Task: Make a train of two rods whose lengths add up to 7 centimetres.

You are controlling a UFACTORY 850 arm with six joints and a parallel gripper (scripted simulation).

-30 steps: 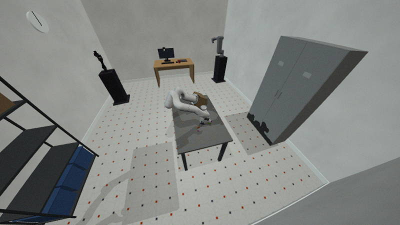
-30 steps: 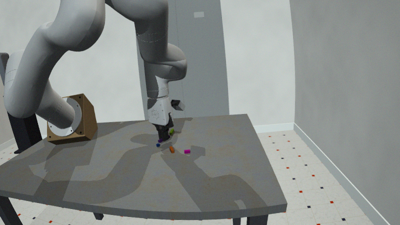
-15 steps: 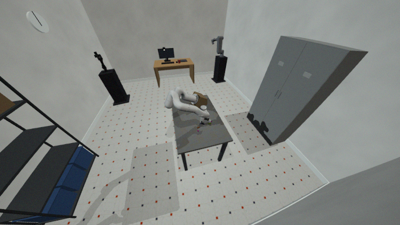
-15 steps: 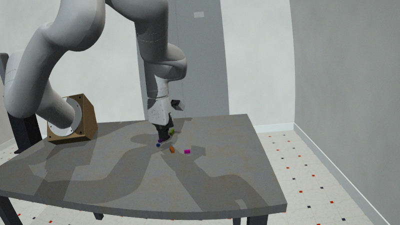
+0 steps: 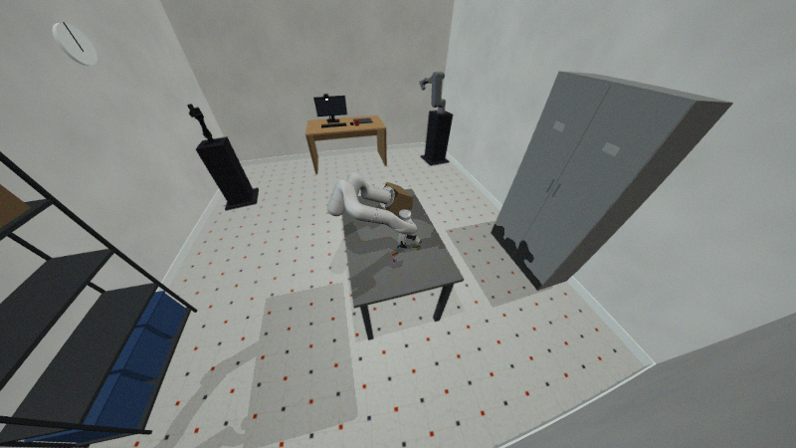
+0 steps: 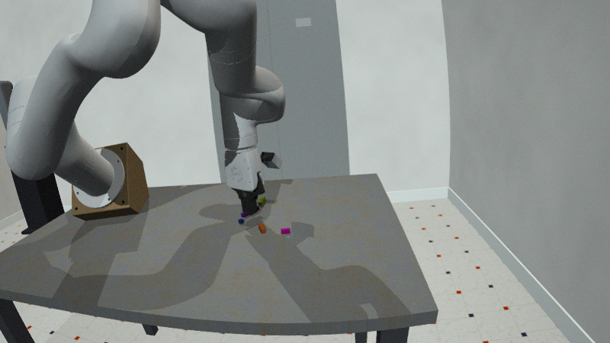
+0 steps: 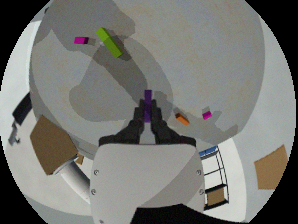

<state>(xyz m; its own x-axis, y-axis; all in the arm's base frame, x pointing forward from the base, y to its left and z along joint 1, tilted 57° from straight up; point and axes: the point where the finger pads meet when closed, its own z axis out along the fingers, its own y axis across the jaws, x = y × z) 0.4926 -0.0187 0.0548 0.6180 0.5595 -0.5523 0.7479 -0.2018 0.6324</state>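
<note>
Right now the blue rod is 20 mm behind my hand, 30 mm to the right of it and 30 mm below it. Also, from my hand: lime rod: 20 mm ahead, 110 mm to the left, 30 mm below; then orange rod: 30 mm ahead, 80 mm to the right, 30 mm below; then purple rod: 20 mm below.
</note>
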